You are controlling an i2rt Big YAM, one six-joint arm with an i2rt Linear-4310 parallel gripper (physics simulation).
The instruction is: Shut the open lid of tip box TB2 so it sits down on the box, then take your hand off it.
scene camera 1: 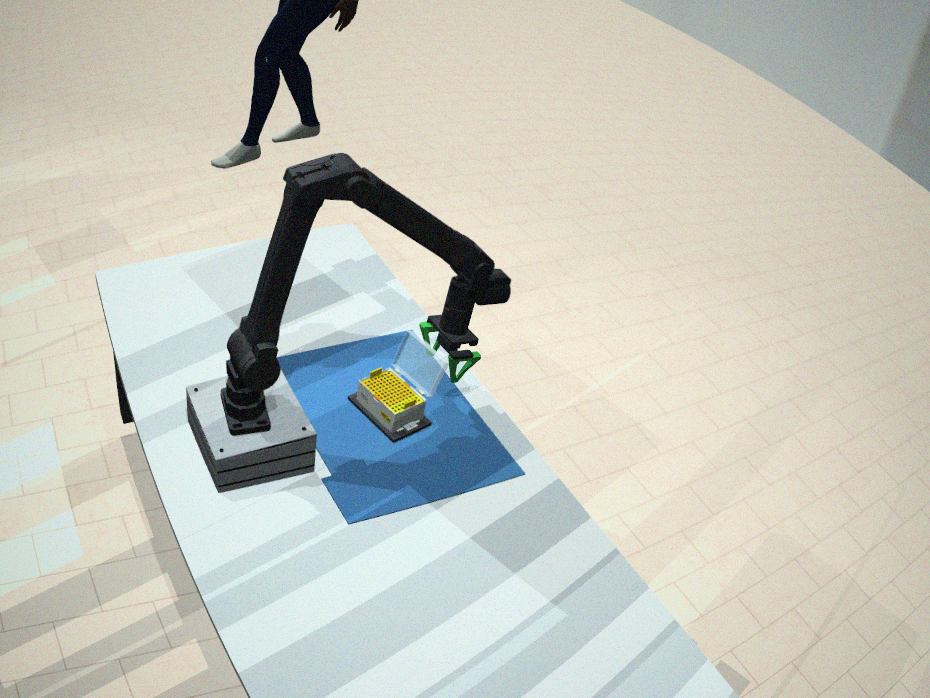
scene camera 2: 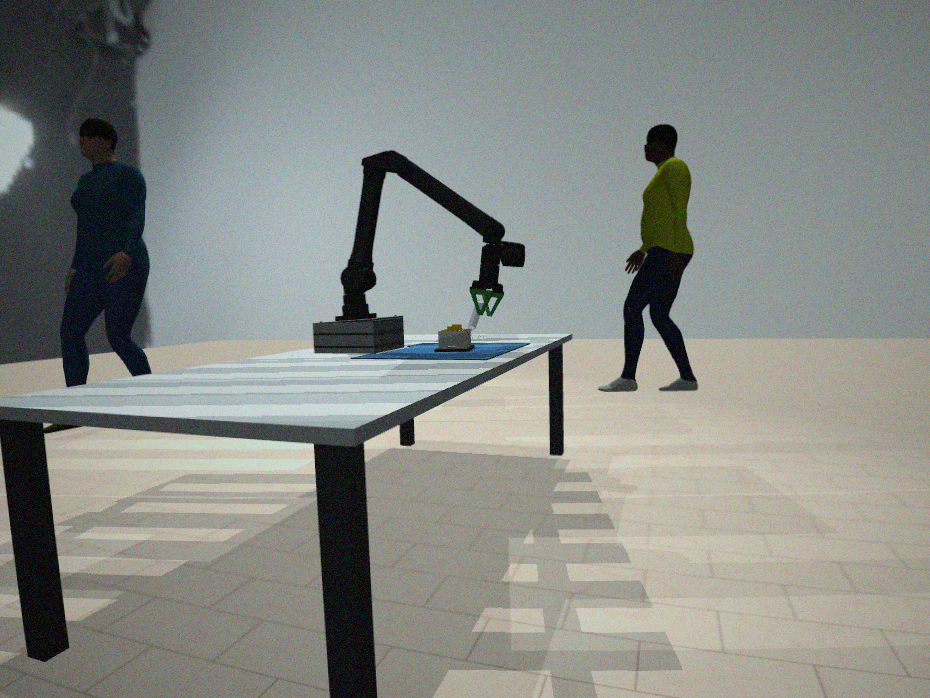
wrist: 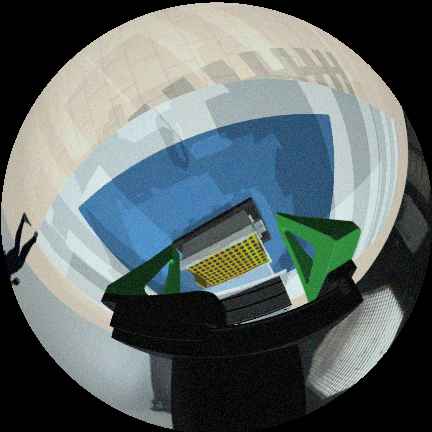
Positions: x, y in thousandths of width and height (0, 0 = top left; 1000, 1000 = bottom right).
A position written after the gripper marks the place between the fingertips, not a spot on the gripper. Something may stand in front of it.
Observation:
The gripper (scene camera 1: 476, 529) is open and holds nothing. Also in view: a yellow perforated rack (scene camera 1: 427, 568). Further things: a clear lid (scene camera 1: 448, 516).
The clear lid also shows in the wrist view (wrist: 547, 605). The gripper also shows in scene camera 2 (scene camera 2: 521, 452) and in the wrist view (wrist: 517, 545).

